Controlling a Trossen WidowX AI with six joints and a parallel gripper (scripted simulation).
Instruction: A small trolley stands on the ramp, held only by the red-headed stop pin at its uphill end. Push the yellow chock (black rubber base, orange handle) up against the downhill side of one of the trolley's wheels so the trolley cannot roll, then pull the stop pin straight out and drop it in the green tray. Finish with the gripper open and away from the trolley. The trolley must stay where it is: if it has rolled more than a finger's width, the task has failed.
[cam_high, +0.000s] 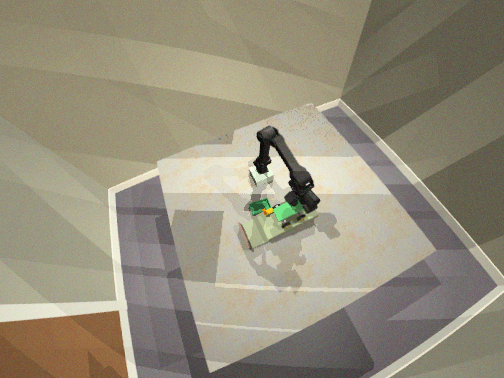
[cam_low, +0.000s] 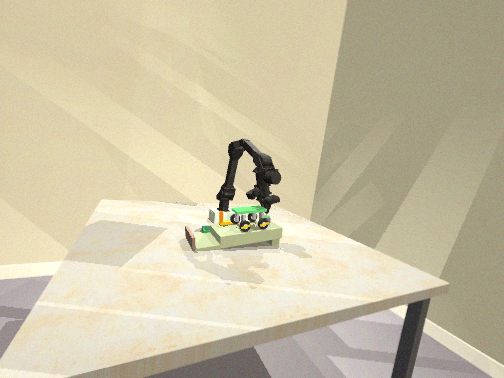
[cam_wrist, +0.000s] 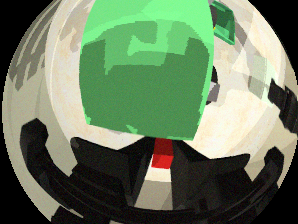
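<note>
Right now my gripper tip is 90 mm past the green tray, 220 mm to the left of it and 140 mm above it. Also, from my gripper tip: pale green ramp: 30 mm ahead, 100 mm to the right, 80 mm below; red-headed stop pin: right at my gripper tip; trolley: 30 mm ahead, 100 mm to the right, 20 mm below.
</note>
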